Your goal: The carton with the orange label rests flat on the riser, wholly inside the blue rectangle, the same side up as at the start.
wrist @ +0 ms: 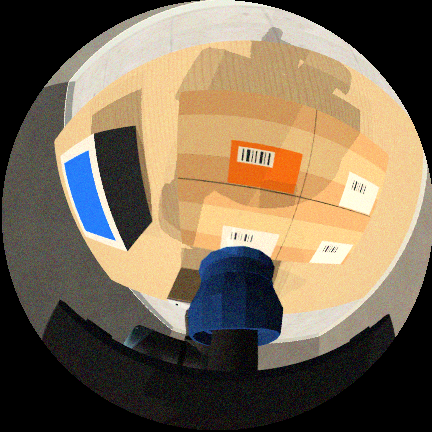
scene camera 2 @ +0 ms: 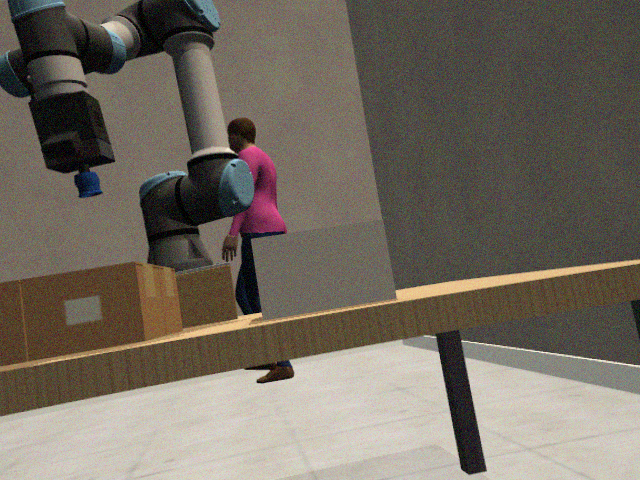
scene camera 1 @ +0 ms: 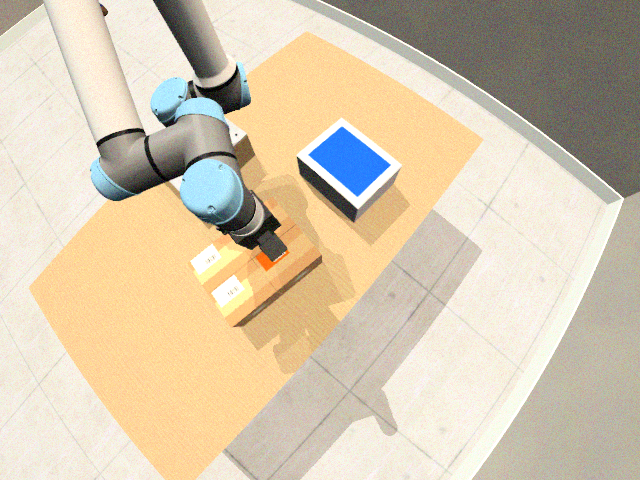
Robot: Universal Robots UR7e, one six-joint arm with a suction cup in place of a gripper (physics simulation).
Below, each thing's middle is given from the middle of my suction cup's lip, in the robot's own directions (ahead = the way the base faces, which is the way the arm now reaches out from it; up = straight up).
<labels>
Right now my suction cup is 33 cm to the right of the riser [scene camera 2: 315,270], 19 cm above it and 6 cm past it.
</labels>
